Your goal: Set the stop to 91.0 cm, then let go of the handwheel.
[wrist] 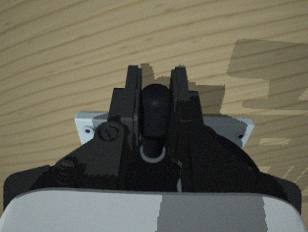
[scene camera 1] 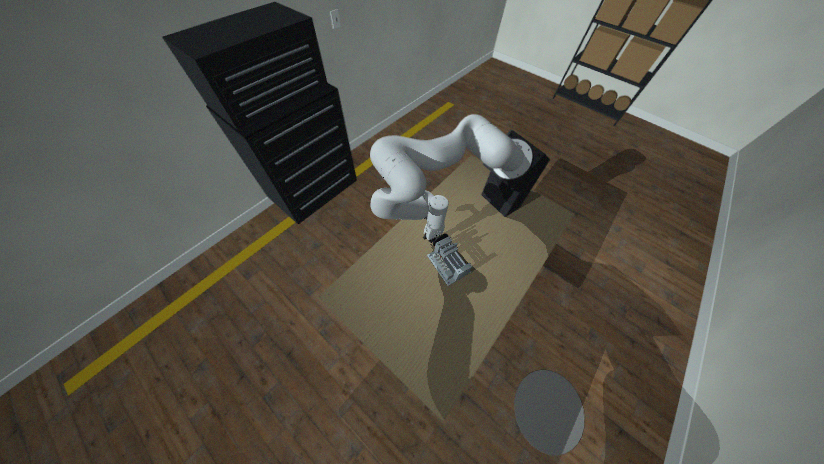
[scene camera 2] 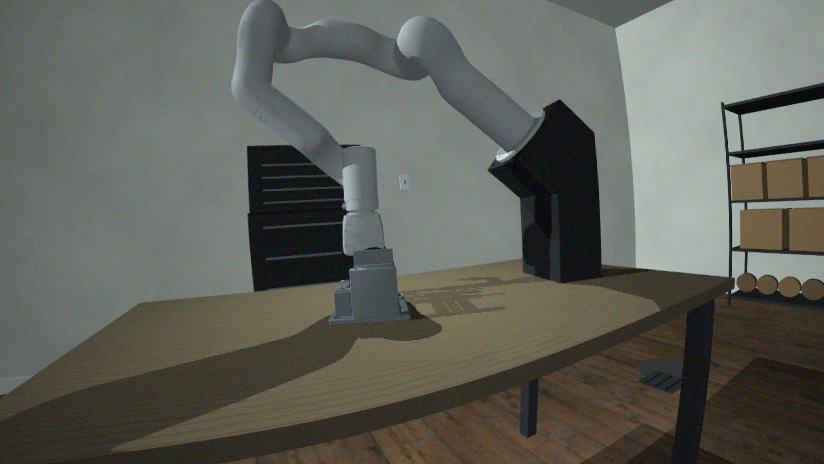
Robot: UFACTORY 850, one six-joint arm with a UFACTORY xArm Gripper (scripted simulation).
Scene:
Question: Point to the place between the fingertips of my gripper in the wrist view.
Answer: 155,86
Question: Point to a grey stop fixture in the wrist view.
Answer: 224,126

